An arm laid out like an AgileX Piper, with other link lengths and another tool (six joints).
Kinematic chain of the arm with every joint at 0, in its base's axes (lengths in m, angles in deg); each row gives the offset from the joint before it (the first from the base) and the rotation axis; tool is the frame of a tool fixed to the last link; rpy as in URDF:
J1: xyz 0 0 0.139 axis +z
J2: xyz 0 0 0 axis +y
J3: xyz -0.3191 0 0.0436 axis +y
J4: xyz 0.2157 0 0.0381 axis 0.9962 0 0.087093
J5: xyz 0 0 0 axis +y
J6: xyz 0.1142 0 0.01 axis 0.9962 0 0.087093
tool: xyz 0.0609 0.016 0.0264 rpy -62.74 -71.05 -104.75
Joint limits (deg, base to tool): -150..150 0..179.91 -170..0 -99.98..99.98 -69.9..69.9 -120..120
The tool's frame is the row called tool.
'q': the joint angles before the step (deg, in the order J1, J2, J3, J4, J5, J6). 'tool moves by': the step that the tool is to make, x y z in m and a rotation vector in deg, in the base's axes. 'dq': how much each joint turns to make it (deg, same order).
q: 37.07 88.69 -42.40 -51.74 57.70 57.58
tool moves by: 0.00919 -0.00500 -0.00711 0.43 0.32 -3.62
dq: -2.23 2.64 -1.32 0.40 -0.29 1.72
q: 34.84 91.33 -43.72 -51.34 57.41 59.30
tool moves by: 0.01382 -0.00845 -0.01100 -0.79 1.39 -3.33
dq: -3.21 3.95 -2.06 0.00 -0.18 0.29
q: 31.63 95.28 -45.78 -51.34 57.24 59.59
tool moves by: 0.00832 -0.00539 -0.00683 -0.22 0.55 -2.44
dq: -1.84 2.41 -1.38 0.12 0.00 0.68
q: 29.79 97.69 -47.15 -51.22 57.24 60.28
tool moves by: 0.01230 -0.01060 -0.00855 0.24 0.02 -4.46
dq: -3.03 3.15 -2.12 0.28 -0.06 1.66
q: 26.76 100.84 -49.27 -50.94 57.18 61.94
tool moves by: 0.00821 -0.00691 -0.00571 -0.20 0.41 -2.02
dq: -1.89 2.06 -1.49 0.00 -0.01 0.17
